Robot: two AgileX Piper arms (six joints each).
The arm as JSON. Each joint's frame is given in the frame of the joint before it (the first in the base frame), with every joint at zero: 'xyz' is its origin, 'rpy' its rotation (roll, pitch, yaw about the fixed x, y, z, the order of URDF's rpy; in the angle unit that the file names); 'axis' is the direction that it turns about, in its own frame. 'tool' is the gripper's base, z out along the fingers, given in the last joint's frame.
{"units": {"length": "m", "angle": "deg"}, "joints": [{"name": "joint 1", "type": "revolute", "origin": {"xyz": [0.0, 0.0, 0.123], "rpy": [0.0, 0.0, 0.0]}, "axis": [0.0, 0.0, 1.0]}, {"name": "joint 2", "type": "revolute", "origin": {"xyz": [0.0, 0.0, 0.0], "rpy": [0.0, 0.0, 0.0]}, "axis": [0.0, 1.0, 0.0]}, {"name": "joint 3", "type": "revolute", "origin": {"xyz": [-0.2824, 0.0, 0.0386], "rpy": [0.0, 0.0, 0.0]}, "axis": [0.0, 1.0, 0.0]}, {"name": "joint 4", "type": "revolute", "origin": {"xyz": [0.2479, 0.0, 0.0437], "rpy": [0.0, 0.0, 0.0]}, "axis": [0.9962, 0.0, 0.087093]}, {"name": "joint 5", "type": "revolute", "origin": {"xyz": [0.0, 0.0, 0.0], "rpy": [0.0, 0.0, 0.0]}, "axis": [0.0, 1.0, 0.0]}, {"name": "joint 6", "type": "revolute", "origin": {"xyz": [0.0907, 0.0, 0.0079], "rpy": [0.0, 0.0, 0.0]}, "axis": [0.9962, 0.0, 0.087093]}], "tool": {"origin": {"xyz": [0.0, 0.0, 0.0], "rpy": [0.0, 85.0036, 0.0]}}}
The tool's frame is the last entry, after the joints.
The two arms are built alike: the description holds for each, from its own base.
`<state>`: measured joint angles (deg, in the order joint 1, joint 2, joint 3, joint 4, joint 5, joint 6); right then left.
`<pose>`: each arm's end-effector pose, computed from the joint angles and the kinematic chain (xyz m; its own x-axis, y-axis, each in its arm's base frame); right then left.
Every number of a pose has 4 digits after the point.
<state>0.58 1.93 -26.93 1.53 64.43 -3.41 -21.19 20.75 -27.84 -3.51 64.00 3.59</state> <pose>0.0003 0.0022 0.2640 -0.5632 -0.0537 -0.8246 -0.0571 0.9980 -0.0260 0.0414 -0.0214 0.2616 -0.7189 0.3170 -0.6186 0.4186 0.9079 -0.0212</pose>
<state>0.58 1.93 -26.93 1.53 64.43 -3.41 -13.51 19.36 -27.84 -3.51 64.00 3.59</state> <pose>0.0003 0.0022 0.2640 -0.5632 -0.0537 -0.8246 -0.0571 0.9980 -0.0260 0.0406 -0.0149 0.2627 -0.7400 0.2145 -0.6374 0.2940 0.9556 -0.0197</pose>
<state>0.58 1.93 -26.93 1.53 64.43 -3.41 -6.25 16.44 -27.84 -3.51 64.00 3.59</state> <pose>0.0003 0.0022 0.2640 -0.5632 -0.0537 -0.8246 -0.0571 0.9980 -0.0260 0.0350 -0.0089 0.2647 -0.7279 0.1156 -0.6758 0.1718 0.9850 -0.0164</pose>
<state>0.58 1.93 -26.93 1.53 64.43 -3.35 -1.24 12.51 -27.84 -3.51 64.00 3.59</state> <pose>0.0003 0.0022 0.2640 -0.5633 -0.0526 -0.8246 -0.0565 0.9981 -0.0251 0.0259 -0.0056 0.2668 -0.6872 0.0506 -0.7247 0.0861 0.9962 -0.0121</pose>
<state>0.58 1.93 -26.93 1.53 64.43 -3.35 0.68 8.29 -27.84 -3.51 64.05 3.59</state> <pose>0.0003 0.0022 0.2640 -0.5633 -0.0526 -0.8246 -0.0565 0.9981 -0.0251 0.0153 -0.0048 0.2683 -0.6340 0.0282 -0.7728 0.0534 0.9985 -0.0073</pose>
